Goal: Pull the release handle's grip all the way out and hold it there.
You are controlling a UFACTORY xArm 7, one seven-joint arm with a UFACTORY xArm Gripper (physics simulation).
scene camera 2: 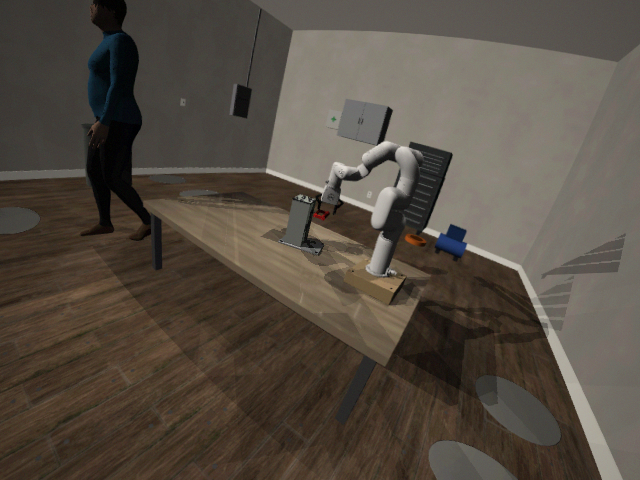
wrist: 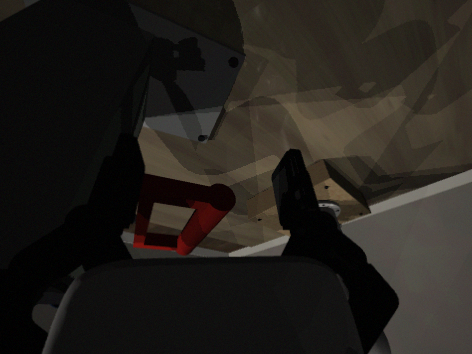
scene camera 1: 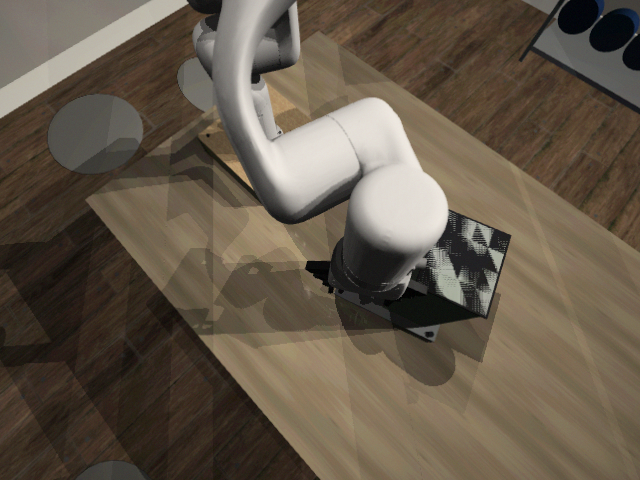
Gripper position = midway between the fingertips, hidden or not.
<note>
In view: the gripper (scene camera 1: 359,290) and a grey base plate (scene camera 1: 373,304).
The gripper is seen too in the wrist view (wrist: 214,156).
</note>
